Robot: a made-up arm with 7 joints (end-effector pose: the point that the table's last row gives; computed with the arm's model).
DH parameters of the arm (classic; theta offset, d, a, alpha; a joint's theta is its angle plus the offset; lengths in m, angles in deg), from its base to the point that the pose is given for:
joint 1: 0 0.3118 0 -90
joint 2: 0 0 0 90
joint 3: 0 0.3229 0.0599 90
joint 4: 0 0 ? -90
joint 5: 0 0.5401 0 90
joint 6: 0 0 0.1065 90
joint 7: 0 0 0 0
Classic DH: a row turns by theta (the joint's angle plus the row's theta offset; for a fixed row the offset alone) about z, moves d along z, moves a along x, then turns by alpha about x.
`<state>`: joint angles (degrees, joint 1 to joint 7).
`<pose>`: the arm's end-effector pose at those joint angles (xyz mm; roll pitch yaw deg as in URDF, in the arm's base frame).
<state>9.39 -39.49 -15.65 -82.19 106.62 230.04 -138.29</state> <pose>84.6 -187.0 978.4 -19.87 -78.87 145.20</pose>
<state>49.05 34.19 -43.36 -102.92 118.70 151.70 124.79</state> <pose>704.9 38.6 292.5 126.37 30.46 137.53</pose>
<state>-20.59 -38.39 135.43 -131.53 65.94 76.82 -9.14</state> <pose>-171.6 506.5 12.1 -142.31 66.94 99.98</pose>
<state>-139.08 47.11 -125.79 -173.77 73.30 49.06 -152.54</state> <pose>52.2 335.9 174.5 -127.86 -78.19 157.12</pose>
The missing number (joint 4, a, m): -0.116
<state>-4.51 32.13 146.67 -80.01 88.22 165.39 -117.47</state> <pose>-55.6 420.1 1003.4 21.81 -46.99 -57.11</pose>
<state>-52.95 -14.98 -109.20 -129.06 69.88 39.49 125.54</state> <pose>-534.0 -255.0 288.5 56.77 20.27 59.89</pose>
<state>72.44 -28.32 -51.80 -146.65 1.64 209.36 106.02</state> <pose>455.7 125.8 484.8 -100.99 38.95 -70.15</pose>
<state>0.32 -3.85 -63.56 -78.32 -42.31 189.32 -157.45</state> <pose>260.8 -444.0 949.0 -39.55 62.92 -100.64</pose>
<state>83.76 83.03 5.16 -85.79 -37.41 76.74 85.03</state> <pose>12.0 549.1 -319.8 88.76 2.29 30.91</pose>
